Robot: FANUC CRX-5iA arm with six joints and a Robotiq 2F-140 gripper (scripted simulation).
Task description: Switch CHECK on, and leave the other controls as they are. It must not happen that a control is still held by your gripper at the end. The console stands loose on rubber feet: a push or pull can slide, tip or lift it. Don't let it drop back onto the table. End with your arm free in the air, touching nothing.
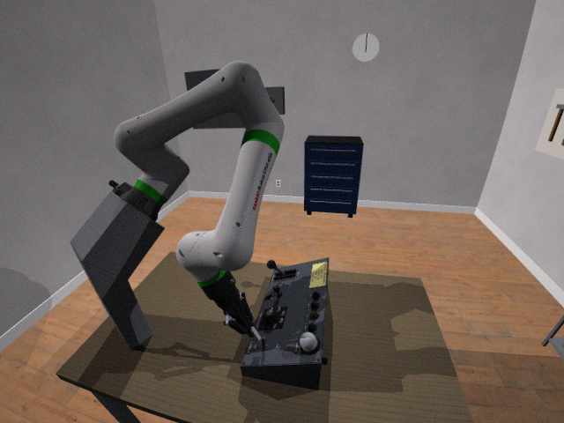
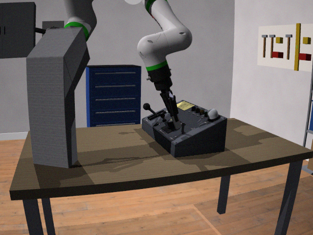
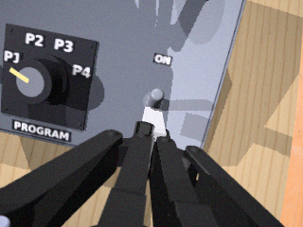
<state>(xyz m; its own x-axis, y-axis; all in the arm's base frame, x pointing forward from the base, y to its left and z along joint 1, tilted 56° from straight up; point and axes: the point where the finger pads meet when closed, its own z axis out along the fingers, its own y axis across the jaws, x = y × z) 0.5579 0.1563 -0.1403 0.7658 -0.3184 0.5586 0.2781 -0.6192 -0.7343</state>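
The check toggle is 40 mm below my hand, 30 mm ahead of it and 10 mm to the left of it. From my hand the other things lie so: ball-topped lever 350 mm to the left, 100 mm behind, 30 mm below; program knob 140 mm to the left, 40 mm below, 10 mm behind.
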